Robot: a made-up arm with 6 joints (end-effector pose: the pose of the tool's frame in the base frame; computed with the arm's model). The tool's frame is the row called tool.
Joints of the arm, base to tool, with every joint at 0 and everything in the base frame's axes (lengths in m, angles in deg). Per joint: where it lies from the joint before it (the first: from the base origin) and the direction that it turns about. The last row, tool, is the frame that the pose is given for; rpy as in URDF.
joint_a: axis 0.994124 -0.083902 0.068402 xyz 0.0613 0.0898 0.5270
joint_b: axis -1 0 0 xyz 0.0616 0.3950 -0.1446
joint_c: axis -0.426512 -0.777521 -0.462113 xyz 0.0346 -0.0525 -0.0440
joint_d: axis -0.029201 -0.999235 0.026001 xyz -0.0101 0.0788 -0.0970
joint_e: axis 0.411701 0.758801 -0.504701 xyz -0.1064 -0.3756 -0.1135
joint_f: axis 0 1 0 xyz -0.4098 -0.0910 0.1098
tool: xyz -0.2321 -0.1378 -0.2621 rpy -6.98 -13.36 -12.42
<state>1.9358 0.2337 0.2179 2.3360 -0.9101 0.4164</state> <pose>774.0 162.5 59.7 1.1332 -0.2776 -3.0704</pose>
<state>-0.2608 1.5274 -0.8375 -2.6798 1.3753 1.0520</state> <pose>410.2 -421.0 544.1 -0.7030 0.1808 1.0204</pose>
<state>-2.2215 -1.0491 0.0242 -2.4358 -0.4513 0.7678</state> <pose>468.7 -114.3 1238.6 -2.2464 0.2432 -2.7884</pose>
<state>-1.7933 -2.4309 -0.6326 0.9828 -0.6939 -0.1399</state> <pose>64.3 -77.2 -941.8 1.4935 -0.8869 -1.5248</pose>
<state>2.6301 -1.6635 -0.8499 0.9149 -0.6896 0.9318</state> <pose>-668.5 -603.3 1743.6 -2.0904 0.0905 -0.0465</pose>
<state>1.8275 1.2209 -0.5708 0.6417 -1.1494 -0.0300</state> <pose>252.3 -62.1 -153.9 2.0043 -1.2240 -1.8463</pose>
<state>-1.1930 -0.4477 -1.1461 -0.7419 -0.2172 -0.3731</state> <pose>-155.2 -554.9 758.0 -0.4404 1.0033 -0.1741</pose>
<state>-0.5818 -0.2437 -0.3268 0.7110 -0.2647 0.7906</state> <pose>-526.5 -513.6 -241.1 -0.5132 -0.0841 -0.0167</pose>
